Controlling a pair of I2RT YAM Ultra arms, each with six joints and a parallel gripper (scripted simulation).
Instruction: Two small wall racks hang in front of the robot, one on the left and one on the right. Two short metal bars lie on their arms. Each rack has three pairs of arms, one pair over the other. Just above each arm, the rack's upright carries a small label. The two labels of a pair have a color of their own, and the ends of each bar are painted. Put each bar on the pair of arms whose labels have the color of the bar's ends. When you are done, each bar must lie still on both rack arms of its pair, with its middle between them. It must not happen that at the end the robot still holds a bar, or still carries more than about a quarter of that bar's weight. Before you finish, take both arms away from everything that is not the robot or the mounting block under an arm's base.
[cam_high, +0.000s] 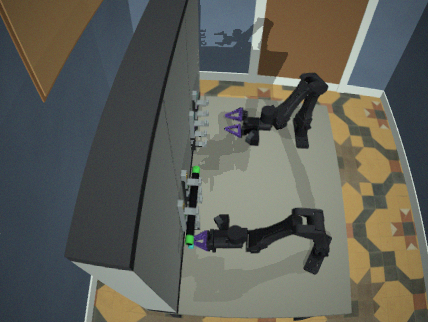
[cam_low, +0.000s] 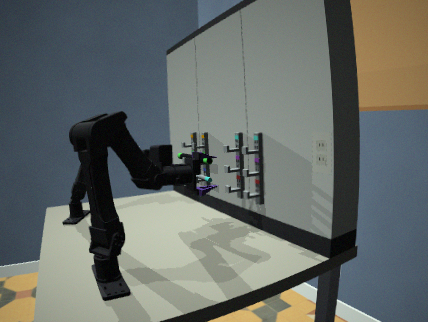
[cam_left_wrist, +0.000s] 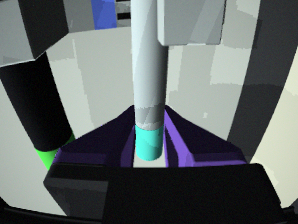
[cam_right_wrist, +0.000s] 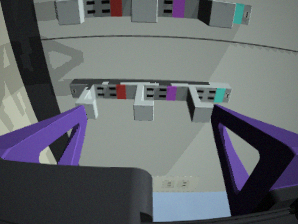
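Right now my left hand is 10 mm past the black bar, 120 mm to the left of it and 70 mm below it. The rest, counted from my left hand: grey wall panel 90 mm ahead, 320 mm to the right, 260 mm above.
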